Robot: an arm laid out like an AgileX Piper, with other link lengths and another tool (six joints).
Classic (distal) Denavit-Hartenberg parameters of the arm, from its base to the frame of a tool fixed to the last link. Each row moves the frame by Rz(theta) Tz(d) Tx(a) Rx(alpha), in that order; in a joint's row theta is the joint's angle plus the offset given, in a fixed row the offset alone. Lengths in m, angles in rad.
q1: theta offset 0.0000; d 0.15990; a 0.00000; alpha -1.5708
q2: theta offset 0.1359; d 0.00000; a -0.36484; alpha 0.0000
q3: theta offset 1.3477; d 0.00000; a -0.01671; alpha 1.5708
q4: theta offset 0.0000; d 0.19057; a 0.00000; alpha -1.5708
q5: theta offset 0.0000; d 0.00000; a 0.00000; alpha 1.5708
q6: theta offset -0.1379; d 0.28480; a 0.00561; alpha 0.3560
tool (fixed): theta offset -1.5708; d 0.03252; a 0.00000; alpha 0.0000
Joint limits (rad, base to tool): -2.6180..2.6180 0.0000..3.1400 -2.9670..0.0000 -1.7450..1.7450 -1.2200..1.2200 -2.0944..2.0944
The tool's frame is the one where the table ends.
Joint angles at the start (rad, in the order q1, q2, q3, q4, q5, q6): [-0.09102 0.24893 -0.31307 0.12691 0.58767 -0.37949]
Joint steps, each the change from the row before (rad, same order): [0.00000 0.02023 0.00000 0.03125 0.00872 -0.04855]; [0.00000 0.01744 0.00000 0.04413 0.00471 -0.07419]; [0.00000 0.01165 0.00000 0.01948 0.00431 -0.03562]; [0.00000 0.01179 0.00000 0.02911 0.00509 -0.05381]
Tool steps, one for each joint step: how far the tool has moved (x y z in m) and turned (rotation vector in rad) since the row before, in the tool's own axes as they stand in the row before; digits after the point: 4 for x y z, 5 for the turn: [-0.0070 0.0013 -0.0003 -0.00849 -0.02772 -0.02557]; [-0.0079 -0.0019 -0.0009 0.00750 -0.03076 -0.03559]; [-0.0041 -0.0002 -0.0002 -0.00013 -0.01675 -0.01945]; [-0.0055 -0.0013 -0.0006 0.00674 -0.02166 -0.02773]
